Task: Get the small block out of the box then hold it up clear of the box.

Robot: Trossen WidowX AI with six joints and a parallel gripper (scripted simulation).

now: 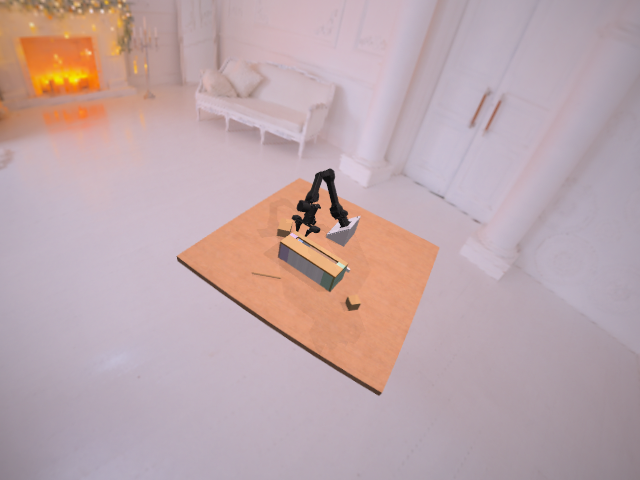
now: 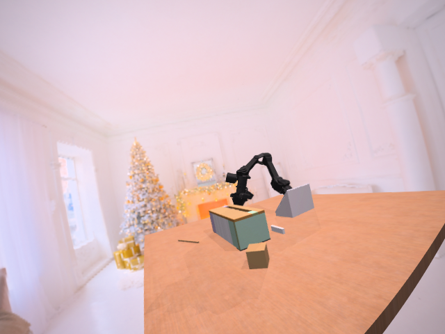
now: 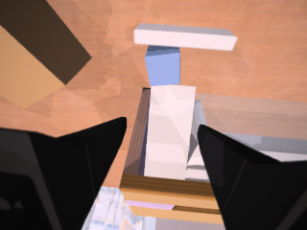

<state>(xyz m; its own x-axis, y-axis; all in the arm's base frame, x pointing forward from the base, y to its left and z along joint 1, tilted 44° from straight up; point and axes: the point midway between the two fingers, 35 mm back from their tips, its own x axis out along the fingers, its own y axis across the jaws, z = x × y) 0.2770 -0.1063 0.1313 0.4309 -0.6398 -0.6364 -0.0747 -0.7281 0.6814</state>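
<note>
My gripper tip is 70 mm above the small blue block and 20 mm past it. The rest, counted from my gripper tip: tan cube (490 mm to the left, 200 mm ahead, 60 mm below); thin stick (330 mm ahead, 80 mm below).
</note>
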